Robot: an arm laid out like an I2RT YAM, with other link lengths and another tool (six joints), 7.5 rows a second.
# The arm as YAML. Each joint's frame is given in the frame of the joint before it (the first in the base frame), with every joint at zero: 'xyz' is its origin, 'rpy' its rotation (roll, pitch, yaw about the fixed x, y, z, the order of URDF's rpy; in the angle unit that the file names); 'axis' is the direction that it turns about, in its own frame. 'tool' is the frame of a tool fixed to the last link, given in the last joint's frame.
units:
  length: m
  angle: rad
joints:
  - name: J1
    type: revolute
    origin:
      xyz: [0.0, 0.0, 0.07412]
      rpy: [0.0, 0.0, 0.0]
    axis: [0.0, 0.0, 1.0]
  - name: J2
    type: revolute
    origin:
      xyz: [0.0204, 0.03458, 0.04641]
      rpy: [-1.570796, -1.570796, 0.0]
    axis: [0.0, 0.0, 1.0]
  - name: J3
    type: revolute
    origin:
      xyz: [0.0, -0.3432, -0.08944]
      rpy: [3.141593, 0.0, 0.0]
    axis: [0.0, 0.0, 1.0]
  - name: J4
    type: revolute
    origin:
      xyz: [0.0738, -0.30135, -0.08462]
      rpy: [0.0, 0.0, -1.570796]
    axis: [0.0, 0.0, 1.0]
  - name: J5
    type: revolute
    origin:
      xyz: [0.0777, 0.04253, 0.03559]
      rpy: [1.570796, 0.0, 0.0]
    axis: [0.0, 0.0, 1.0]
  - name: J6
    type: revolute
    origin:
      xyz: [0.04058, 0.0, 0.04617]
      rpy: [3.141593, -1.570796, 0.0]
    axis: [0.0, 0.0, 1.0]
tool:
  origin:
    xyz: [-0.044, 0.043, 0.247]
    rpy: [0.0, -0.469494, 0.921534]
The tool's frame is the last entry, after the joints.
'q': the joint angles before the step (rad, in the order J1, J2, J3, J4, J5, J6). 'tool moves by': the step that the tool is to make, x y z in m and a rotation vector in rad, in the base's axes. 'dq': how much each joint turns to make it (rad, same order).
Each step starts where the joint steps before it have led.
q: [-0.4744, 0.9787, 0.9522, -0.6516, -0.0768, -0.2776]
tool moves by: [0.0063, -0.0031, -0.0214, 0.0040, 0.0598, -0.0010]
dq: [0.0203, 0.0553, 0.0102, -0.0104, 0.0312, -0.0039]
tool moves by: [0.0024, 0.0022, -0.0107, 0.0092, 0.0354, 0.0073]
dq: [0.0122, 0.0301, 0.0131, -0.0189, 0.0084, -0.0018]
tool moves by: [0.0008, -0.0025, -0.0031, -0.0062, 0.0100, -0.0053]
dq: [0.0048, 0.0087, 0.0017, 0.0005, 0.0141, 0.0000]
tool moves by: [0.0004, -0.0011, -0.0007, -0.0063, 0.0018, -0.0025]
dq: [0.0041, 0.0010, -0.0015, 0.0035, 0.0093, 0.0000]
